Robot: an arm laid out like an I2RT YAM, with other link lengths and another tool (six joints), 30 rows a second.
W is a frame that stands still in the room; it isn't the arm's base.
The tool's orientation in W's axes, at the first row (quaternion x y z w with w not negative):
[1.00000, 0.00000, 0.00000, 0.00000]
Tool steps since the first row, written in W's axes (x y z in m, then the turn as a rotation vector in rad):
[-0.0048, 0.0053, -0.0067, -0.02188, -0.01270, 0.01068]
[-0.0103, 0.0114, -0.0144, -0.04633, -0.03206, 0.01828]
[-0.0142, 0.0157, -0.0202, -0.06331, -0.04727, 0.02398]
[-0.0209, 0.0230, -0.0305, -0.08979, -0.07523, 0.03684]
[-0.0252, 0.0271, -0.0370, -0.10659, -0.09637, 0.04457]
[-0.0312, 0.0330, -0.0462, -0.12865, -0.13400, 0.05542]
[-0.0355, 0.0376, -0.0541, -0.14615, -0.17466, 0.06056]
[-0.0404, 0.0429, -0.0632, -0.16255, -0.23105, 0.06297]
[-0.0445, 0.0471, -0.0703, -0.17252, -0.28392, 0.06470]
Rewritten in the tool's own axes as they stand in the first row. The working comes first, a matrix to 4 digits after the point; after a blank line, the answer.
The tool's axes in the first row as the columns of a matrix, in W's axes (used below as rounded here):
[1.0000, 0.0000, 0.0000]
[0.0000, -1.0000, 0.0000]
[0.0000, 0.0000, -1.0000]

[-0.0048, -0.0053, 0.0067, -0.02188, 0.01270, -0.01068]
[-0.0103, -0.0114, 0.0144, -0.04633, 0.03206, -0.01828]
[-0.0142, -0.0157, 0.0202, -0.06331, 0.04727, -0.02398]
[-0.0209, -0.0230, 0.0305, -0.08979, 0.07523, -0.03684]
[-0.0252, -0.0271, 0.0370, -0.10659, 0.09637, -0.04457]
[-0.0312, -0.0330, 0.0462, -0.12865, 0.13400, -0.05542]
[-0.0355, -0.0376, 0.0541, -0.14615, 0.17466, -0.06056]
[-0.0404, -0.0429, 0.0632, -0.16255, 0.23105, -0.06297]
[-0.0445, -0.0471, 0.0703, -0.17252, 0.28392, -0.06470]

